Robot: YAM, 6 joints.
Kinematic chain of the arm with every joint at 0, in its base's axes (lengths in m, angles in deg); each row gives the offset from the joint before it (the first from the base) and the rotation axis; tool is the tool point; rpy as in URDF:
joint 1: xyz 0 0 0.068 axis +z
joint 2: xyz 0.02 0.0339 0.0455 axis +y
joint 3: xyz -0.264 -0.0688 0 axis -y
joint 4: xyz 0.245 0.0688 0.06 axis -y
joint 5: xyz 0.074 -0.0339 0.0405 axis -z
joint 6: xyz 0.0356 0 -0.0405 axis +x
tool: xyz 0 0 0 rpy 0 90 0
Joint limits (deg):
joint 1: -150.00..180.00
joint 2: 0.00..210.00
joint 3: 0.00..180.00
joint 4: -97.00..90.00
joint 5: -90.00..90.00
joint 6: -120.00..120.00
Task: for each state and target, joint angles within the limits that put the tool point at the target. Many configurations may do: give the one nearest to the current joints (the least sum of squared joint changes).
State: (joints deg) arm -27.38 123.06 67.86 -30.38 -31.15 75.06
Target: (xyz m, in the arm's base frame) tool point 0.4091 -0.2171 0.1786
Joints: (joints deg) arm -30.17 121.60 90.06 -20.62 -30.21 75.06
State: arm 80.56 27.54 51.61 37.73 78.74 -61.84
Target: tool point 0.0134 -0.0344 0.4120
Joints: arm 54.07 9.26 38.49 37.53 60.67 -61.84
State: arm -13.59 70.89 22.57 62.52 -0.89 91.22
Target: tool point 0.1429 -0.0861 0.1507
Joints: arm -30.25 54.78 0.00 48.01 3.86 91.22
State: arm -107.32 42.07 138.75 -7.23 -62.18 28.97
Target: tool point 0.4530 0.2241 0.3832
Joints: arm -149.98 14.91 149.51 -6.49 -66.35 28.97
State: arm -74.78 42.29 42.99 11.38 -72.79 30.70
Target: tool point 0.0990 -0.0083 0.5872
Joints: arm -24.49 55.91 89.35 20.95 -70.13 30.70
